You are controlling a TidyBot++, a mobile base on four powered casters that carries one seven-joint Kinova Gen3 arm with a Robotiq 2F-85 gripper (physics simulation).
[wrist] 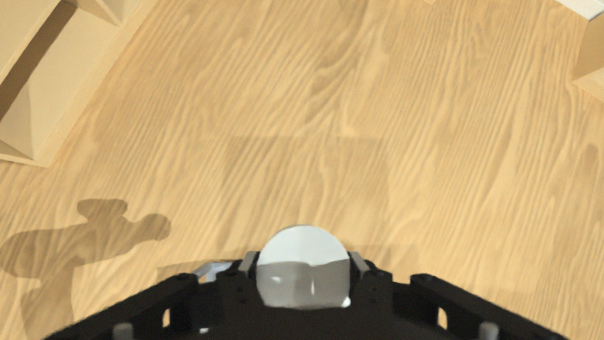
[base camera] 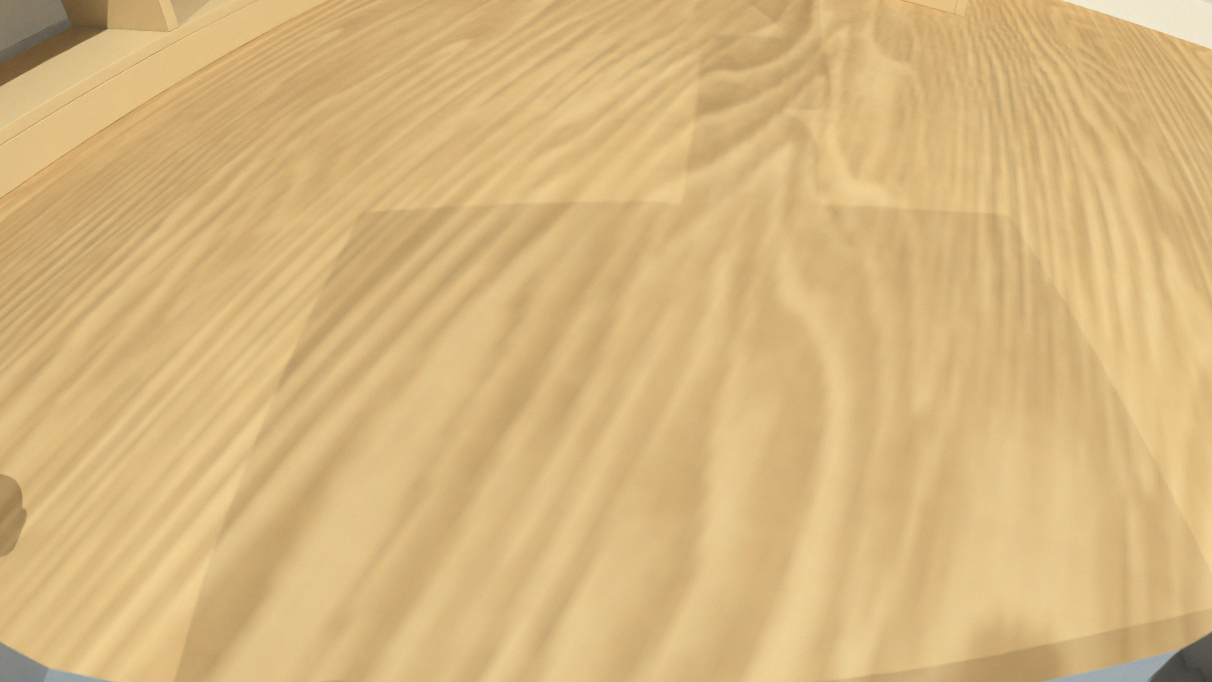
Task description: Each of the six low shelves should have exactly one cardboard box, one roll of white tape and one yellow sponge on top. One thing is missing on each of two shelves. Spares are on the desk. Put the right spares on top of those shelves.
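My gripper [wrist: 302, 268] is shut on a roll of white tape [wrist: 303, 245] at the bottom middle of the wrist view. The roll shows as a round white shape, its upper part bright and its lower part in shadow, with a finger pad pressed on each side. It is held above the wooden floor. Part of a low wooden shelf [wrist: 85, 107] [base camera: 127, 89] shows at the upper left in both views; its top surface is cut off by the frame edges. No cardboard box or yellow sponge shows in either view. The gripper does not show in the base camera view.
The wooden floor [wrist: 450, 150] [base camera: 525, 356] spreads ahead of the base. Part of another wooden shelf [wrist: 592, 60] stands at the right edge of the wrist view. A wooden edge [base camera: 936, 5] shows at the top of the base view. A white skirting [base camera: 1144, 18] runs along the upper right.
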